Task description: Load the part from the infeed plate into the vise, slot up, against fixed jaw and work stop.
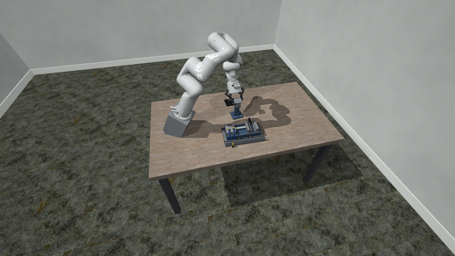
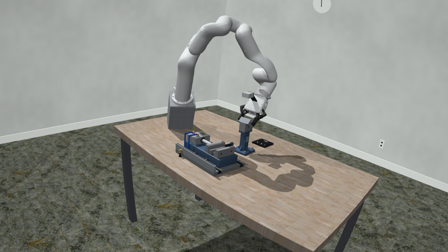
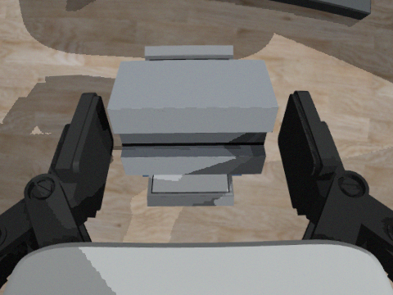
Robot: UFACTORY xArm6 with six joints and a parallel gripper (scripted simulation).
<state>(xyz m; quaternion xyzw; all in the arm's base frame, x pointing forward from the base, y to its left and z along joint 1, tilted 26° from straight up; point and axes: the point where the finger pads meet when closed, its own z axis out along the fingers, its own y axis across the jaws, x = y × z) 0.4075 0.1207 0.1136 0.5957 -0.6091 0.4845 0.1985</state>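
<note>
The grey block is right at my hand. From my hand the other things lie so: dark work stop rod 18 cm to the right, 7 cm below, 6 cm ahead; then blue v-block stand 11 cm below; then black infeed plate 17 cm to the left, 16 cm below, 1 cm behind.
</note>
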